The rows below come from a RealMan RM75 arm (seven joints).
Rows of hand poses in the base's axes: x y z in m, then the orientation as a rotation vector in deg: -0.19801 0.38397 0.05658 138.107 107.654 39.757; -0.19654 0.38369 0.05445 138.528 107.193 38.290; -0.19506 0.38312 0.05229 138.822 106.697 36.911; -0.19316 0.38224 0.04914 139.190 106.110 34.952; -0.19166 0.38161 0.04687 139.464 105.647 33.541; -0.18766 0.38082 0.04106 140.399 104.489 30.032; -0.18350 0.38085 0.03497 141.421 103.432 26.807; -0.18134 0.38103 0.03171 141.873 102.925 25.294; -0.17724 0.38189 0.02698 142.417 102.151 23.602; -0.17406 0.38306 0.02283 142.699 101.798 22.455; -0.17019 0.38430 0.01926 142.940 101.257 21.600; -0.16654 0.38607 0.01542 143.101 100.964 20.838; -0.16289 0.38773 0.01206 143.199 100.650 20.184; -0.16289 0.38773 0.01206 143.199 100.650 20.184; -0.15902 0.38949 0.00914 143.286 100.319 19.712; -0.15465 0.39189 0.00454 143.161 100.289 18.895; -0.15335 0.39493 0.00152 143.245 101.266 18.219; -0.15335 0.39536 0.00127 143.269 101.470 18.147
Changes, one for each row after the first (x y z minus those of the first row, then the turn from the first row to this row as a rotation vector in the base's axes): 0.00147 -0.00028 -0.00213 -0.703 0.618 -0.451; 0.00295 -0.00085 -0.00429 -1.438 1.125 -0.892; 0.00485 -0.00173 -0.00744 -2.461 1.874 -1.431; 0.00635 -0.00236 -0.00971 -3.196 2.416 -1.845; 0.01035 -0.00315 -0.01552 -4.836 3.956 -2.923; 0.01451 -0.00312 -0.02161 -6.190 5.521 -3.931; 0.01667 -0.00294 -0.02487 -6.829 6.252 -4.401; 0.02077 -0.00208 -0.02960 -7.572 7.039 -5.064; 0.02395 -0.00091 -0.03375 -8.069 7.583 -5.385; 0.02782 0.00033 -0.03732 -8.504 7.924 -5.808; 0.03147 0.00210 -0.04116 -8.864 8.259 -6.052; 0.03512 0.00376 -0.04452 -9.217 8.505 -6.295; 0.03512 0.00376 -0.04452 -9.217 8.505 -6.295; 0.03899 0.00552 -0.04744 -9.493 8.662 -6.540; 0.04336 0.00792 -0.05204 -9.979 8.943 -6.562; 0.04466 0.01096 -0.05506 -9.935 9.597 -5.967; 0.04466 0.01139 -0.05531 -9.888 9.706 -5.842
